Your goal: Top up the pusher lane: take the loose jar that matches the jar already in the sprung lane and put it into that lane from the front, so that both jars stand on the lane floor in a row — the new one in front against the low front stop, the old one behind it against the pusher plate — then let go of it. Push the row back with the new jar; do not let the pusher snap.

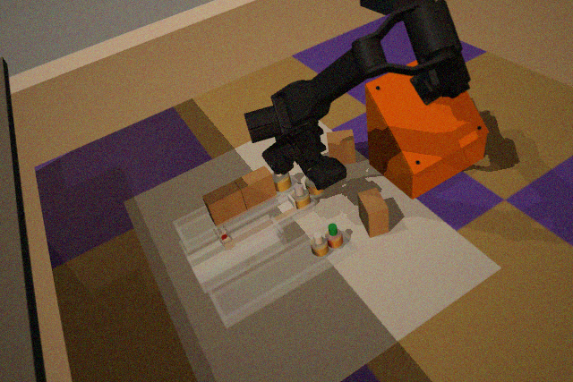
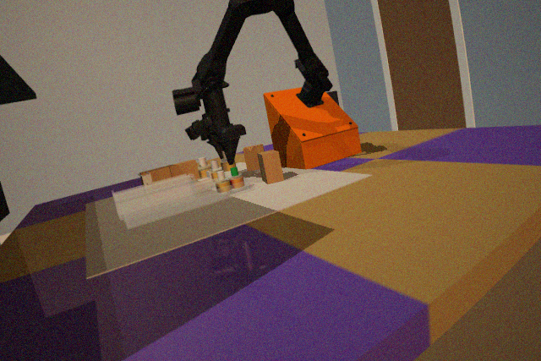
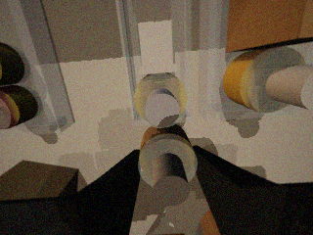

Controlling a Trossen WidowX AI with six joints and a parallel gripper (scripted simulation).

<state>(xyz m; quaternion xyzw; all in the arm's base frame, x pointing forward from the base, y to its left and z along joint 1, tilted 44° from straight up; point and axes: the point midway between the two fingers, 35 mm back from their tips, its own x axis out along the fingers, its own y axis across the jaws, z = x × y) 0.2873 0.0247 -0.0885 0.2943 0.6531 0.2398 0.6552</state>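
The clear lane rack is 19 cm ahead of my gripper tip, 3 cm below it and 2 cm to the left of it. From my gripper tip the other things lie so: red mark 23 cm ahead, 3 cm to the left, 2 cm above.
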